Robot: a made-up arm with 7 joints.
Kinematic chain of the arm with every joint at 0, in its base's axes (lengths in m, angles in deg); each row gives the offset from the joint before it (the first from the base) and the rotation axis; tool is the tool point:
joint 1: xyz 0 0 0.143 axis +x
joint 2: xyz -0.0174 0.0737 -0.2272 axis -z
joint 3: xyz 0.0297 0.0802 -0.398 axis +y
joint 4: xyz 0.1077 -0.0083 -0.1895 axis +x
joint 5: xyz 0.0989 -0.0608 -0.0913 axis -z
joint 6: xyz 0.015 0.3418 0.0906 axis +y
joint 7: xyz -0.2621 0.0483 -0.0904 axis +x
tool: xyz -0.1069 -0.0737 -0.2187
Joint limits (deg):
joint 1: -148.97..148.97
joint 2: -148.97..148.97
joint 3: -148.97..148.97
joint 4: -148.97..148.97
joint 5: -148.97..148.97
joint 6: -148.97..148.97
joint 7: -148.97..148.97
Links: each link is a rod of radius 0.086 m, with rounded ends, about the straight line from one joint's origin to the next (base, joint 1, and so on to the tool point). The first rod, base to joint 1, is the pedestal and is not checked.
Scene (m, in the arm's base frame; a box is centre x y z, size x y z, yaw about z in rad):
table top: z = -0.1
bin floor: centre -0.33 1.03 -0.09 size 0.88 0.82 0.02 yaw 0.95
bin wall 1: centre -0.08 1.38 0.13 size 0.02 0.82 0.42 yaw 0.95
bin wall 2: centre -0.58 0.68 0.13 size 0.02 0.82 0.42 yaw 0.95
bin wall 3: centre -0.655 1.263 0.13 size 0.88 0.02 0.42 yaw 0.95
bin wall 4: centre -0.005 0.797 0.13 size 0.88 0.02 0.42 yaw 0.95
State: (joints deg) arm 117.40 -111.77 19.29 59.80 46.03 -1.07 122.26
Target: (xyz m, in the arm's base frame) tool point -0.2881 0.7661 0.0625
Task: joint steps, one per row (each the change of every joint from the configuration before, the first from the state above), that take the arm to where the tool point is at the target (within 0.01 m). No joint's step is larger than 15 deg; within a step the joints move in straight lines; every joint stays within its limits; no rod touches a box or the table.
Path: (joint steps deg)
1: 10.52 2.46 -3.23 -5.88 -7.31 4.57 4.40
2: 10.53 2.47 -3.22 -5.87 -7.31 4.57 4.40
3: 10.52 2.46 -3.23 -5.88 -7.31 4.58 4.40
4: 0.00 -7.96 -5.78 -6.53 -12.79 -8.22 -3.43
5: 0.00 -7.96 -5.79 -6.52 -12.80 -8.22 -3.42
6: 0.00 -7.97 -5.78 -6.53 -12.79 -8.22 -3.42
7: -12.55 -10.35 10.64 4.67 8.79 1.18 -4.53
8: -12.55 -10.35 10.65 4.67 8.80 1.17 -4.54

